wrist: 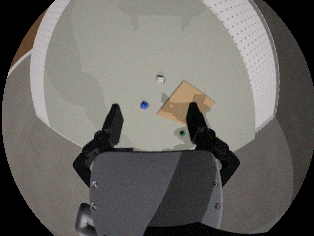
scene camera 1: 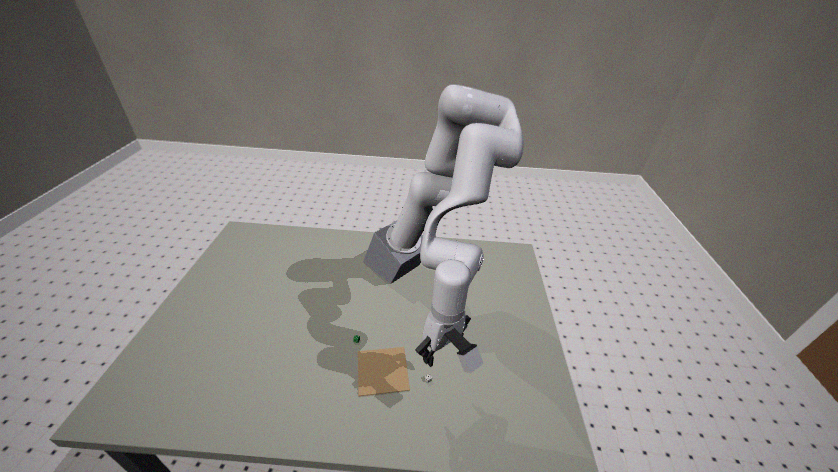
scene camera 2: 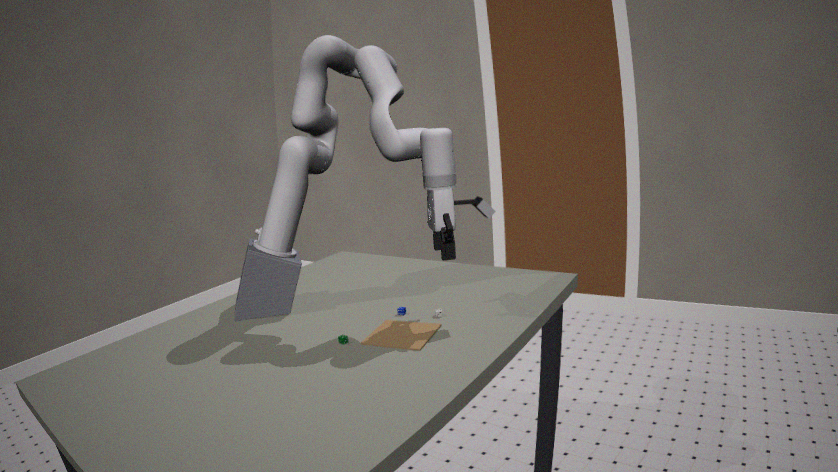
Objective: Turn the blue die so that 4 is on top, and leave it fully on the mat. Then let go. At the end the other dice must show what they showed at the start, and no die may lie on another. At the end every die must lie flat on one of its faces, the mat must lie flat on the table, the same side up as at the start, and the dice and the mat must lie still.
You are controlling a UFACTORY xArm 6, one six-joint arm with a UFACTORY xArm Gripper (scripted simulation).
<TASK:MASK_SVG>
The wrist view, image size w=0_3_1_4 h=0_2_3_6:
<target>gripper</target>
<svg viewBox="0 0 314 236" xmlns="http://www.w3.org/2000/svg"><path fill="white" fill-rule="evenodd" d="M267 232L241 234L219 230L223 205L222 187L240 165L240 161L229 150L229 146L216 137L215 131L208 129L203 114L200 112L196 102L189 104L186 115L190 140L193 144L197 145L193 150L113 151L115 150L114 145L119 143L124 122L119 104L115 103L112 104L109 114L106 116L106 122L104 122L102 130L95 133L94 139L83 147L82 153L73 162L73 168L90 188L90 210L98 236L264 236Z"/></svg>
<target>tan mat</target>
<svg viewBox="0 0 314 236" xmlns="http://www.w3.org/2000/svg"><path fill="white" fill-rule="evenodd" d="M183 80L157 112L157 115L187 126L185 117L191 102L197 103L202 114L210 109L215 102Z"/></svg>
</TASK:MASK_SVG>
